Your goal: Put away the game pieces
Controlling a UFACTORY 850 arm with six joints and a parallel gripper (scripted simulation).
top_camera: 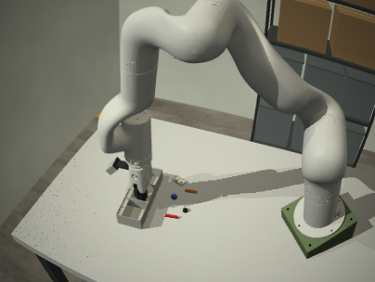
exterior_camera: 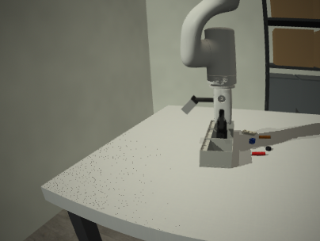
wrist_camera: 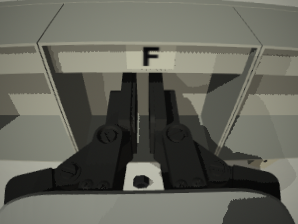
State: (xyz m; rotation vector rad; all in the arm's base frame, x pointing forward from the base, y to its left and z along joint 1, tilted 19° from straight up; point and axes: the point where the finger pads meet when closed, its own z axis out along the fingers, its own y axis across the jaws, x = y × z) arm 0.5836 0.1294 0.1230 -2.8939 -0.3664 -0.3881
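Now: hand 1 cm short of the grey bin and 1 cm above it. From my hand the other things lie so: red stick (12 cm behind, 3 cm below, 1 cm to the left); then blue die (8 cm behind, 7 cm to the right, 3 cm below); then black piece (15 cm behind, 4 cm to the right, 3 cm below).
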